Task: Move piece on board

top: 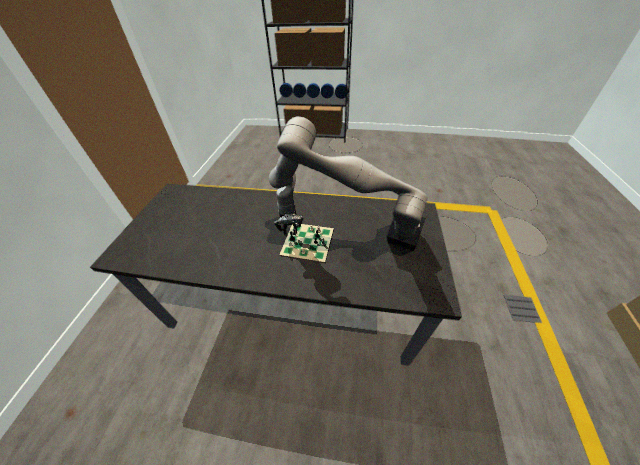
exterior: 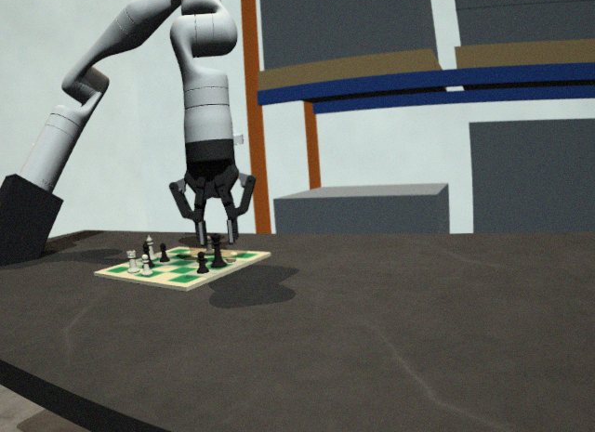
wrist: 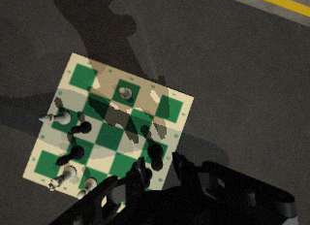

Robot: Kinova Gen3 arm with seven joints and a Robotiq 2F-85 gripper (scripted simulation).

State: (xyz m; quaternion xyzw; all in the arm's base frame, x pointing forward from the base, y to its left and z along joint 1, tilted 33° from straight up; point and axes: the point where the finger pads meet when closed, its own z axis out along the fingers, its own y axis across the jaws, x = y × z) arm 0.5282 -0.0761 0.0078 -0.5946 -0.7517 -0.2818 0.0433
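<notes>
Now: the tall black piece 30 mm below my hand. Also, from my hand: green-and-cream chessboard (80 mm behind, 60 mm below, 10 mm to the left); white rook (130 mm behind, 50 mm to the right, 40 mm below); white bishop (160 mm behind, 30 mm to the left, 30 mm below).
</notes>
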